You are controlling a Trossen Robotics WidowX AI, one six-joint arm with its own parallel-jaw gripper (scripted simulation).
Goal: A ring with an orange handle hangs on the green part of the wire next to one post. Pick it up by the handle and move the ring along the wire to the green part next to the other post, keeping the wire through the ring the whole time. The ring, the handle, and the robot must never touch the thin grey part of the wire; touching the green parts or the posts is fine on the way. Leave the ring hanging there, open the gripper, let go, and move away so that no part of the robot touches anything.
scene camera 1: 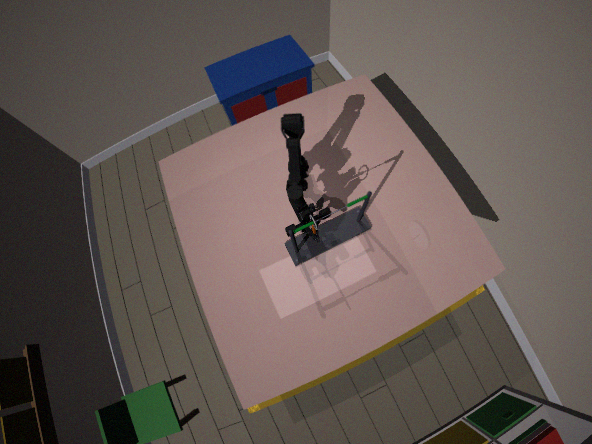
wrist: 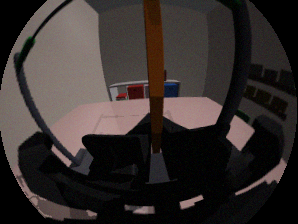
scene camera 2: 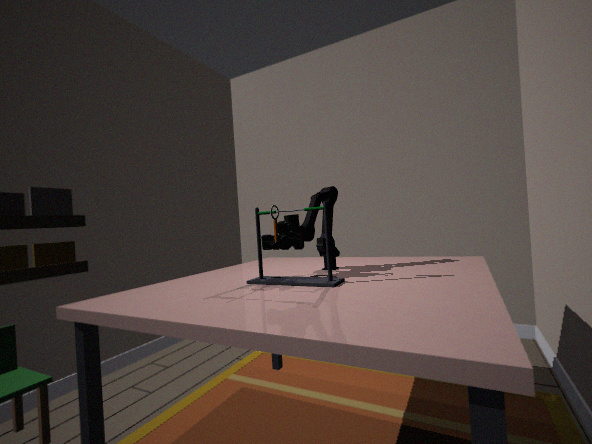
Path:
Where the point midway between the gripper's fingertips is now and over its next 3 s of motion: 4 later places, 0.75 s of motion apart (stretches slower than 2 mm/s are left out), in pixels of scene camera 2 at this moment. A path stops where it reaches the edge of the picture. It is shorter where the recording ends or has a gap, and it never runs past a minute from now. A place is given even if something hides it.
My gripper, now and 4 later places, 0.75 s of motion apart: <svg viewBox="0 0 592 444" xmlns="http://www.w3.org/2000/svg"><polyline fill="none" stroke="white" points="271,245 276,245 281,245 287,246 295,245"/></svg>

